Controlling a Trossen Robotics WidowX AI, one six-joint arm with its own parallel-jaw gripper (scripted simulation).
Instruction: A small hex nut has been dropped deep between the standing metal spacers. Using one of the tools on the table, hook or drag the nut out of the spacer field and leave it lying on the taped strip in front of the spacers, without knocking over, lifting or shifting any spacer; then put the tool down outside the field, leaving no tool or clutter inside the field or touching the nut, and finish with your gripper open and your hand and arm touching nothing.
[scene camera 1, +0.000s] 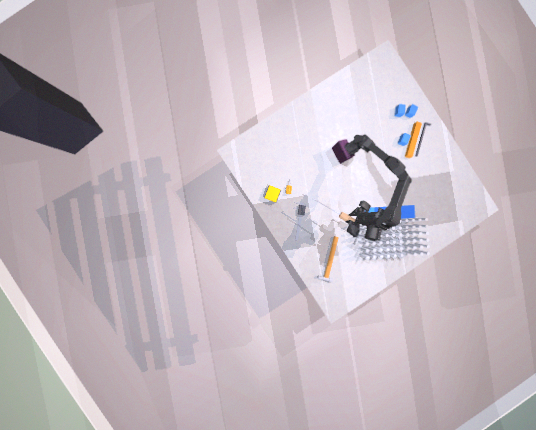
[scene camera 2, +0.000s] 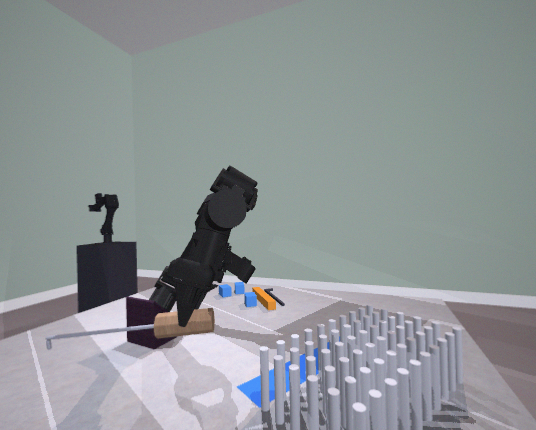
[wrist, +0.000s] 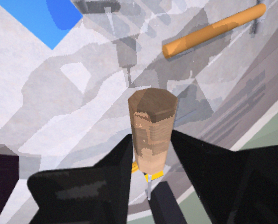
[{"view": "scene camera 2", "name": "gripper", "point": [184, 324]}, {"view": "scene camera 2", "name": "small hook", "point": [201, 321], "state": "held by the gripper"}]
